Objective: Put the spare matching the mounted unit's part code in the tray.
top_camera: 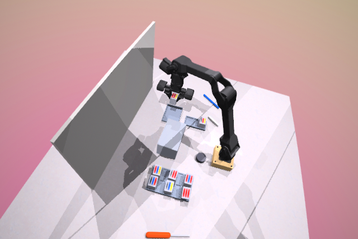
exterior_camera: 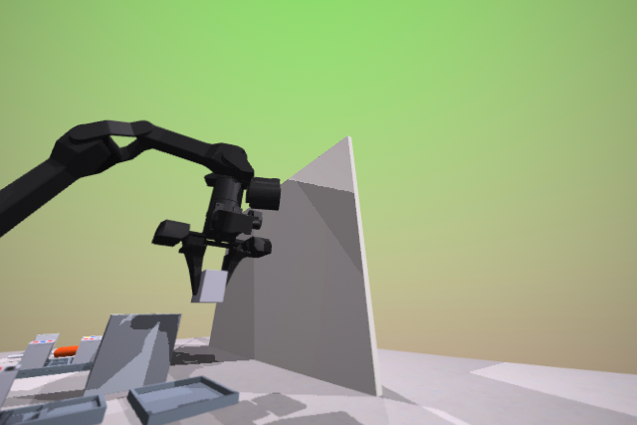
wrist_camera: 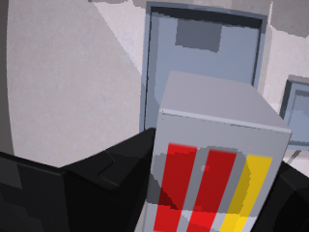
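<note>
Now: gripper tip 1 cm past the tray and 12 cm above it. The rest, counted from my gripper tip: mounted unit 6 cm behind, 19 cm to the left, 7 cm below; two-slot holder 15 cm behind, 1 cm to the left, 12 cm below; grey spare block 2 cm above.
</note>
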